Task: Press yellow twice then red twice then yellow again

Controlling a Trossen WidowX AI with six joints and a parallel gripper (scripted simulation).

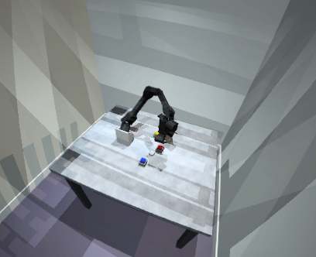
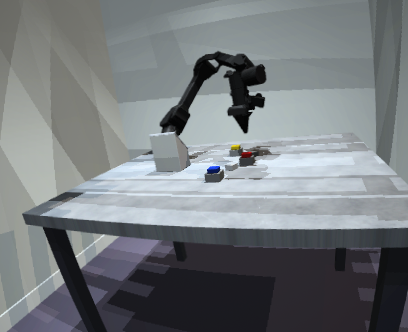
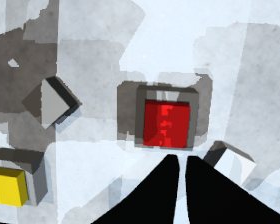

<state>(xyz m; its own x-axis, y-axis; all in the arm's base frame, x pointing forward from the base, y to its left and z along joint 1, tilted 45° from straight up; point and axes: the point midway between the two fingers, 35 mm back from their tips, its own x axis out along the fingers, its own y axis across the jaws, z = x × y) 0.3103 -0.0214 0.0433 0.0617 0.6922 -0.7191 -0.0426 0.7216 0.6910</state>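
The red button lies 80 mm below my gripper tip and 10 mm behind it. Also, from my gripper tip: yellow button 140 mm to the left, 90 mm behind, 80 mm below; then blue button 160 mm to the right, 80 mm below, 80 mm behind.
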